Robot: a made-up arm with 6 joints.
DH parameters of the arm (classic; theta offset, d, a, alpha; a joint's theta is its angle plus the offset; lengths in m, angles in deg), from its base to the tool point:
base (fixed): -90 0.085 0 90
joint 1: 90 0.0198 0.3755 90
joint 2: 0 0.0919 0.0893 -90
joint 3: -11.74 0 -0.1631 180
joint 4: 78.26 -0.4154 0.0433 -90
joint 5: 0 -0.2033 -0.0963 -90
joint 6: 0 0.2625 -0.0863 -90
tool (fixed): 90 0.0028 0 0
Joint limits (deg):
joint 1: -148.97..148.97
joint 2: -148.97..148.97
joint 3: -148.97..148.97
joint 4: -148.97..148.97
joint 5: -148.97..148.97
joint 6: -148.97..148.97
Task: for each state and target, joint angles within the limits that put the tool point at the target. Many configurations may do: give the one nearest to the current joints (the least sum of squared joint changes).
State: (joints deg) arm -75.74 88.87 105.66 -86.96 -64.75 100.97
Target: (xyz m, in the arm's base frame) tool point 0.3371 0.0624 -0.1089
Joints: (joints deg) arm -65.25 114.32 115.17 -105.29 -60.99 101.11
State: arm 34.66 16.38 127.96 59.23 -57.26 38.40
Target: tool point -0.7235 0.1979 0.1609
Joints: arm 49.93 40.45 148.97 23.78 -74.24 34.75
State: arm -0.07 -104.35 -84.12 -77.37 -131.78 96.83
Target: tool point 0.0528 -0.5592 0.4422
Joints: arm -38.16 -91.51 -93.50 -56.72 -144.60 97.04
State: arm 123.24 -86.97 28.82 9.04 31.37 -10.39
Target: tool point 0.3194 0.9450 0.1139
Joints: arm 85.60 -105.55 19.53 25.43 10.98 -15.50
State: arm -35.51 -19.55 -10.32 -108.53 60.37 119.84
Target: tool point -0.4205 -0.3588 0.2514
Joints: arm -25.65 -31.59 21.15 -132.75 97.84 105.63
